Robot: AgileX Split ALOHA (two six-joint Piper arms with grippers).
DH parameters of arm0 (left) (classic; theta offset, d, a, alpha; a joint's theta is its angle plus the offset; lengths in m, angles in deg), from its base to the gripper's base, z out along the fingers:
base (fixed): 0 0 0 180
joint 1: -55.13 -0.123 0 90
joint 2: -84.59 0 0.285 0
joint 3: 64.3 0 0.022 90
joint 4: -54.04 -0.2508 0 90
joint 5: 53.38 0 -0.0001 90
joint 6: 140.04 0.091 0 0
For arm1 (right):
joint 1: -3.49 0.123 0 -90
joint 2: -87.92 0 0.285 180
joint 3: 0.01 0 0.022 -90
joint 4: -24.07 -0.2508 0 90
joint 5: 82.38 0 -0.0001 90
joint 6: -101.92 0.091 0 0
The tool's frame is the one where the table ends.
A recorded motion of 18 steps. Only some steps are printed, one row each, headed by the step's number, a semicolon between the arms.
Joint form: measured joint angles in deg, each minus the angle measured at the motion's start. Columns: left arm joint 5, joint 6, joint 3, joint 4, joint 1, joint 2; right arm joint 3, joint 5, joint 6, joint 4, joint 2, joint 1.
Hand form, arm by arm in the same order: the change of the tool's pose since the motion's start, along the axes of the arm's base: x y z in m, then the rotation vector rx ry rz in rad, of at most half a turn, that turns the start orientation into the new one. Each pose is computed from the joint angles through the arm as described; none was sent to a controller.
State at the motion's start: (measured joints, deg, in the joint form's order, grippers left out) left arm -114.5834 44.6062 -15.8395 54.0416 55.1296 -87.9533; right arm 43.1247 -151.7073 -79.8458 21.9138 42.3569 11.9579
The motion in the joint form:
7: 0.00 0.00 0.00 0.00 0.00 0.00; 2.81 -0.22 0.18 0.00 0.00 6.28
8: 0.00 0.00 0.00 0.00 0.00 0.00; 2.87 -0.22 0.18 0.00 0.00 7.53
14: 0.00 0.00 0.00 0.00 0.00 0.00; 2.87 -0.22 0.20 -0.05 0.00 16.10
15: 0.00 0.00 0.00 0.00 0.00 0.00; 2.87 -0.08 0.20 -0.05 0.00 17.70
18: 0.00 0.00 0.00 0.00 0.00 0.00; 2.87 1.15 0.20 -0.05 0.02 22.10
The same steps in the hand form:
7: 0.0000 0.0000 0.0000 0.0000 0.0000 0.0000; -0.0083 0.0522 0.0137 0.0102 -0.0440 0.1068
8: 0.0000 0.0000 0.0000 0.0000 0.0000 0.0000; -0.0111 0.0624 0.0140 0.0109 -0.0449 0.1286
14: 0.0000 0.0000 0.0000 0.0000 0.0000 0.0000; -0.0366 0.1301 0.0140 0.0152 -0.0438 0.2778
15: 0.0000 0.0000 0.0000 0.0000 0.0000 0.0000; -0.0423 0.1424 0.0141 0.0165 -0.0459 0.3057
18: 0.0000 0.0000 0.0000 0.0000 0.0000 0.0000; -0.0586 0.1758 0.0147 0.0255 -0.0653 0.3815

